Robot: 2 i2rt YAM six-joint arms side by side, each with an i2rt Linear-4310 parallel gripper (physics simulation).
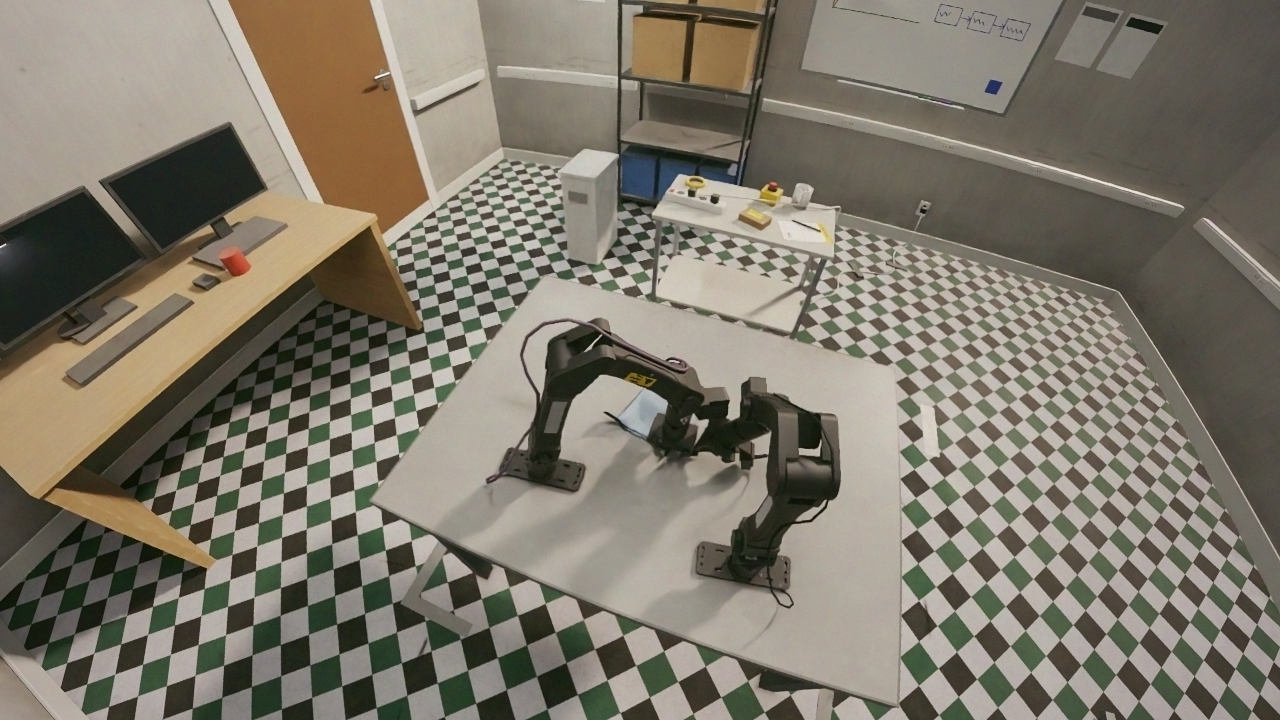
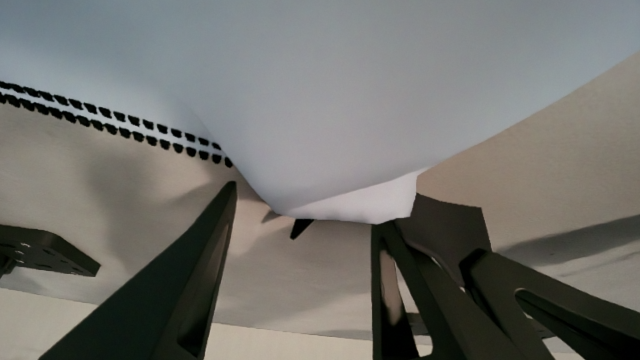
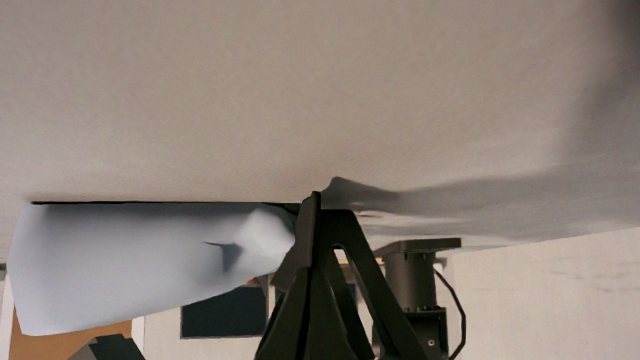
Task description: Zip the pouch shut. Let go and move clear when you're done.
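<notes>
The light blue pouch stands on the table, its near corner bent. Two rows of black zip teeth run side by side with a narrow gap, then pass out of sight behind the bent corner. A small black piece pokes out under that corner. A flat dark tab is at the pouch's end. My right gripper is shut on this tab. My left gripper is open; its right fingertip is close to the bent corner. The slider cannot be made out clearly.
The two arms meet closely over the white table, with the grippers side by side. The left arm's base and right arm's base stand on it. A side table with small items stands behind, and a wooden desk at left.
</notes>
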